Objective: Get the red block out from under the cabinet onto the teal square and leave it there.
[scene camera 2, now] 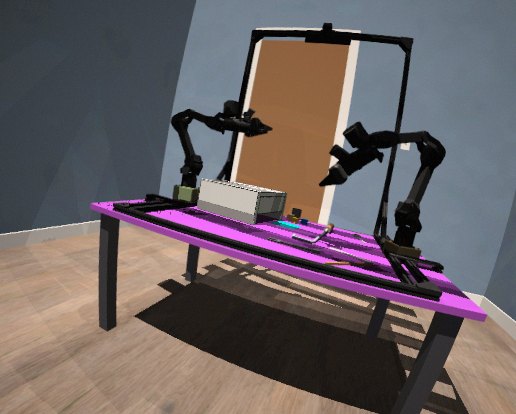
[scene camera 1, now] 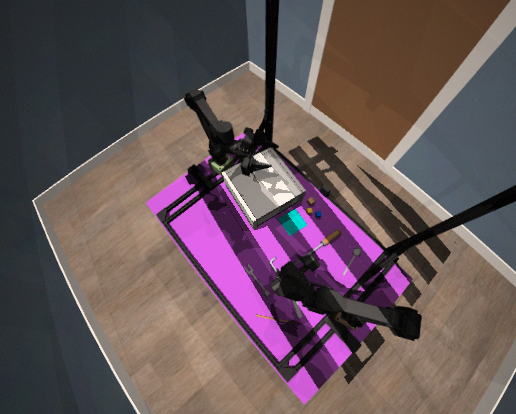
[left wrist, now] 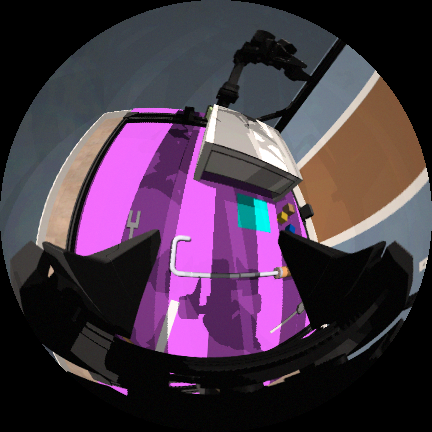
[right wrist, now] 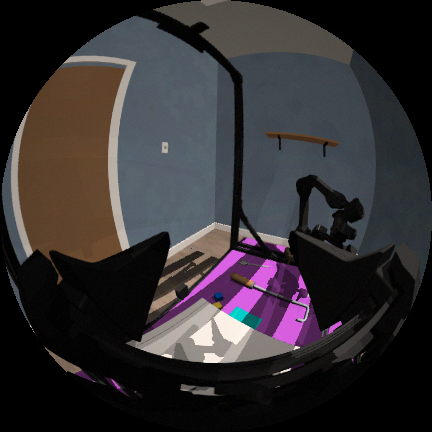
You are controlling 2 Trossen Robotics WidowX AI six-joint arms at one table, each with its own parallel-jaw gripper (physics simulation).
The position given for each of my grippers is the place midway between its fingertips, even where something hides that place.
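My left gripper [scene camera 2: 322,182] [scene camera 1: 286,261] [left wrist: 220,236] [right wrist: 325,266]: open, holding nothing. My right gripper [scene camera 1: 275,156] [left wrist: 311,74] [right wrist: 231,237]: open, likewise holding nothing. On the table rests a wooden-handled screwdriver [left wrist: 279,271]. A grey cabinet [scene camera 1: 254,223] [scene camera 2: 238,203] [left wrist: 209,160] is visible, as is a teal square [left wrist: 252,213].
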